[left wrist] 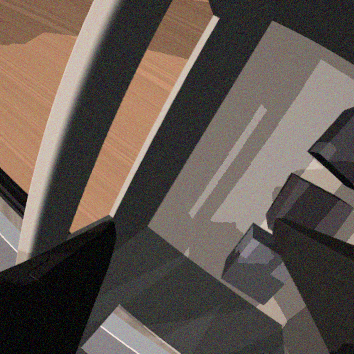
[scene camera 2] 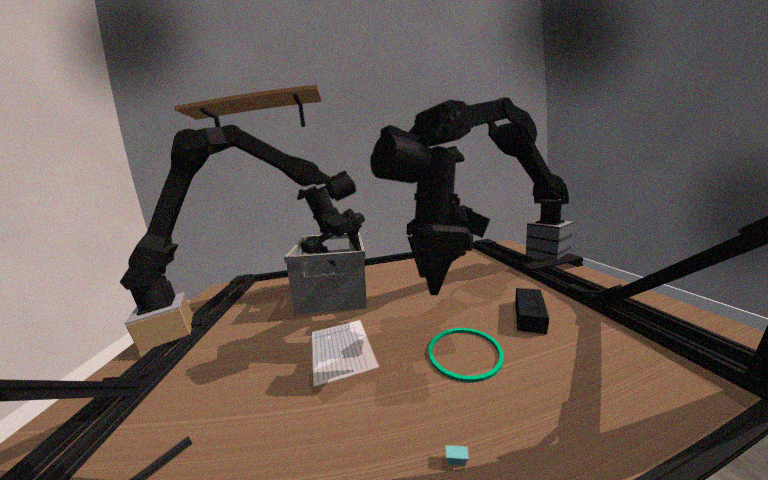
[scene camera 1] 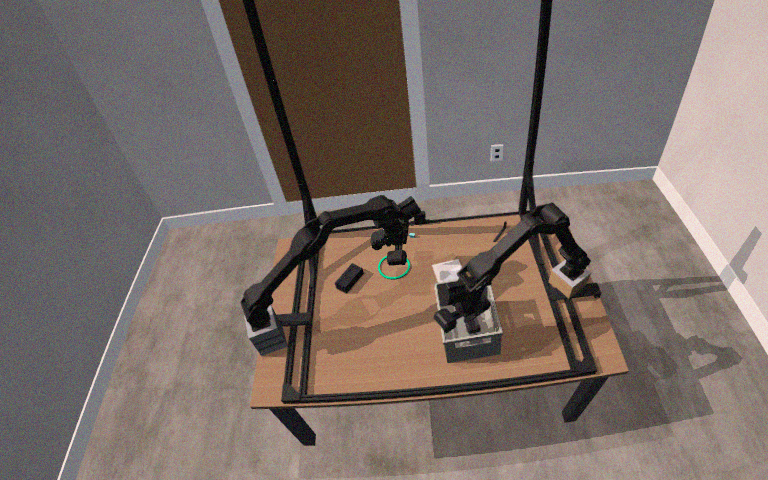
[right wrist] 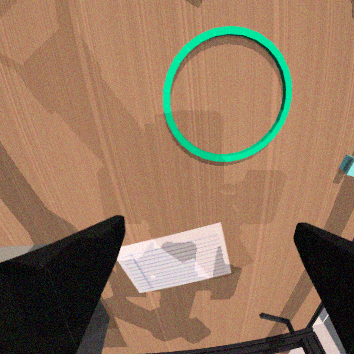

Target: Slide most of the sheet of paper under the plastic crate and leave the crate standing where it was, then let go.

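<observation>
The grey plastic crate (scene camera 1: 473,349) (scene camera 2: 327,286) (left wrist: 225,140) stands upright on the table with three dark blocks (left wrist: 253,277) inside. The lined sheet of paper (scene camera 1: 446,270) (scene camera 2: 341,352) (right wrist: 175,261) lies flat on the table right beside the crate, with its near edge by the crate's wall. My left gripper (scene camera 1: 459,324) (scene camera 2: 332,243) (left wrist: 194,228) is open and reaches down into the top of the crate, with its fingers spread between the walls. My right gripper (scene camera 1: 396,257) (scene camera 2: 434,281) (right wrist: 210,228) is open and empty, and hangs above the table near the green ring.
A green ring (scene camera 1: 394,278) (scene camera 2: 466,378) (right wrist: 168,105) lies flat near the table's middle. A black block (scene camera 1: 349,277) (scene camera 2: 531,310) lies beyond it. A small teal cube (scene camera 2: 456,454) (right wrist: 348,165) sits near the table edge. A black frame rail (scene camera 1: 430,390) borders the work area.
</observation>
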